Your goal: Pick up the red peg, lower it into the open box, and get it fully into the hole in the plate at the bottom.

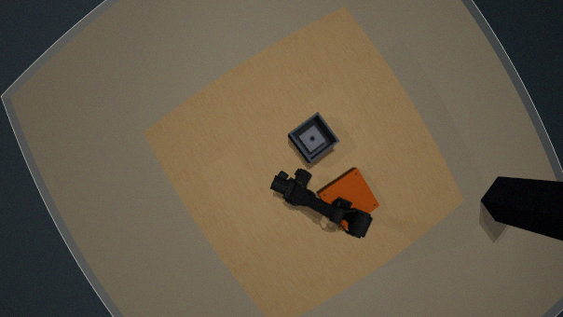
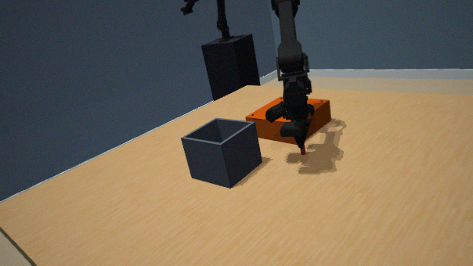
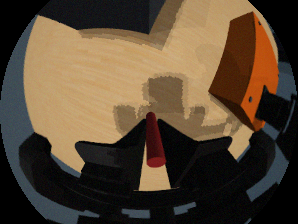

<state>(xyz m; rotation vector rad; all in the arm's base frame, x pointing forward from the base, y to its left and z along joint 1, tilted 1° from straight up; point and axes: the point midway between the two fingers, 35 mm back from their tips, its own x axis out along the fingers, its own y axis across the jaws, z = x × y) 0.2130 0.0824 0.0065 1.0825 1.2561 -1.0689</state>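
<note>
Now: the grey plate 21 cm to the right of my gripper tip, 9 cm ahead of it and 1 cm below it. Round my gripper tip: red peg: 2 cm above.
</note>
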